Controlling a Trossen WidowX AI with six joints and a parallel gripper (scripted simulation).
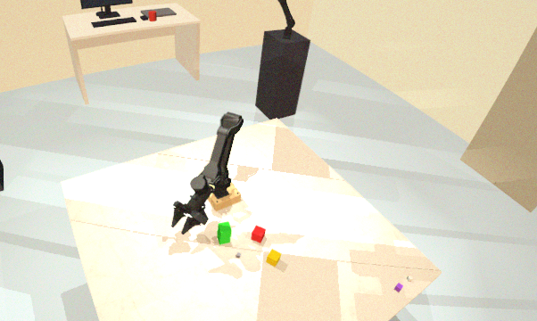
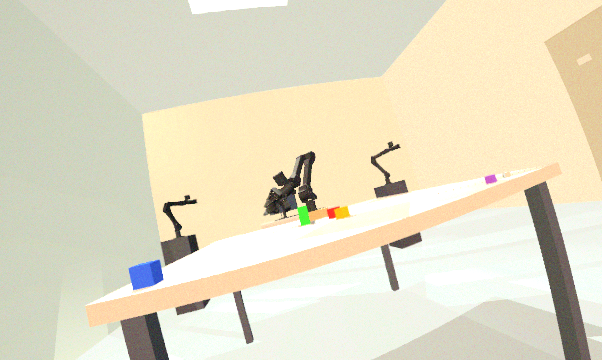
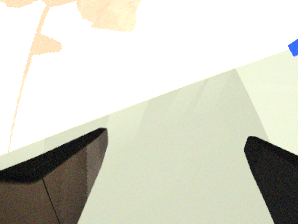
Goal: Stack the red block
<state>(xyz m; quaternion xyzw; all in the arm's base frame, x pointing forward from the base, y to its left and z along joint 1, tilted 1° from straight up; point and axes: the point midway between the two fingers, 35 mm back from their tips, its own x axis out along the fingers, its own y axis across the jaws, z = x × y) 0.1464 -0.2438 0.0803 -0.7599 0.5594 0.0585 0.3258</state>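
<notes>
Now: the red block 11 cm ahead of my gripper tip, 32 cm to the left of it and 9 cm below it. From my gripper tip the other things lie so: yellow block 24 cm ahead, 31 cm to the left, 9 cm below; small purple block 62 cm ahead, 68 cm to the left, 10 cm below; blue block 63 cm ahead, 28 cm to the right, 9 cm below.
</notes>
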